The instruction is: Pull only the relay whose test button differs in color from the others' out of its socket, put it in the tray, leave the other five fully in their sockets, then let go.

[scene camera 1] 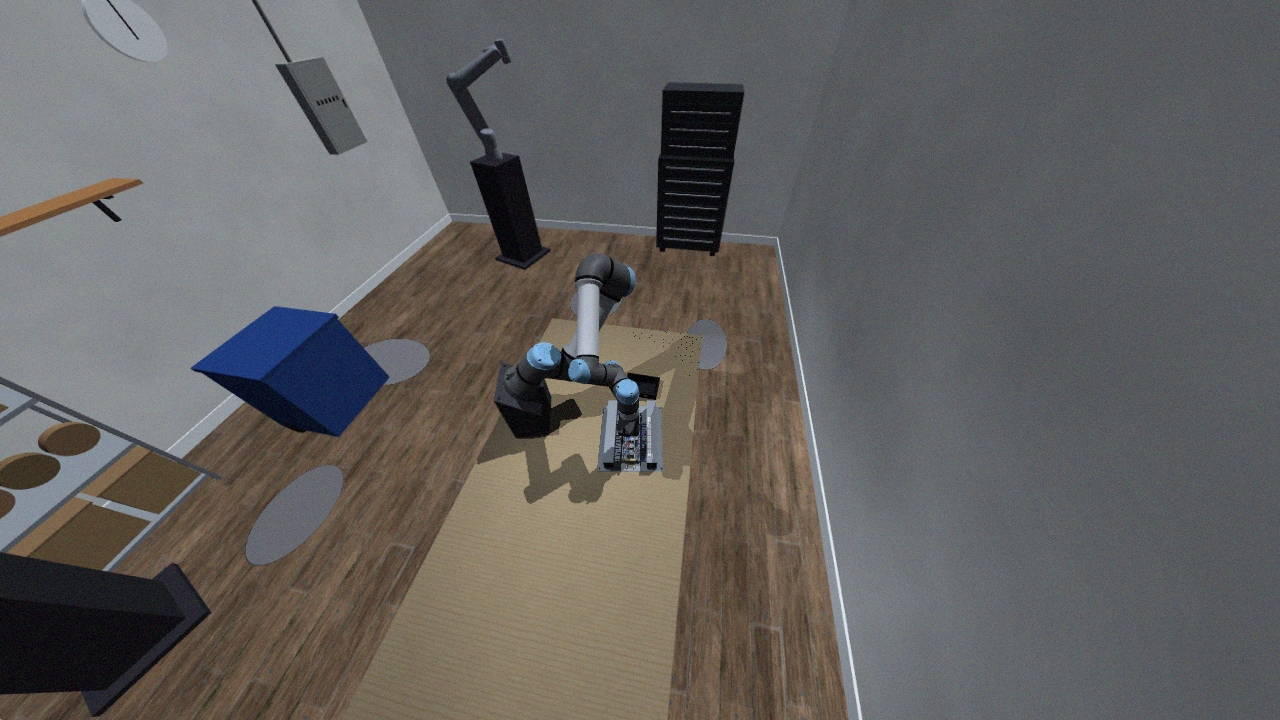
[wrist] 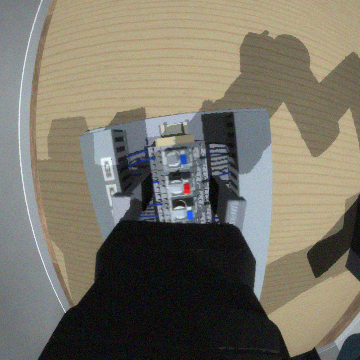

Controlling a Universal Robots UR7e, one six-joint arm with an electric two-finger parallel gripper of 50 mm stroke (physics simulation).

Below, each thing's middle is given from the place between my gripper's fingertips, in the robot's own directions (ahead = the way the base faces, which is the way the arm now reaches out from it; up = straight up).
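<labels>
Grey panel (scene camera 1: 641, 466): 4 cm behind my hand, 8 cm to the left of it, 10 cm below it.
</labels>
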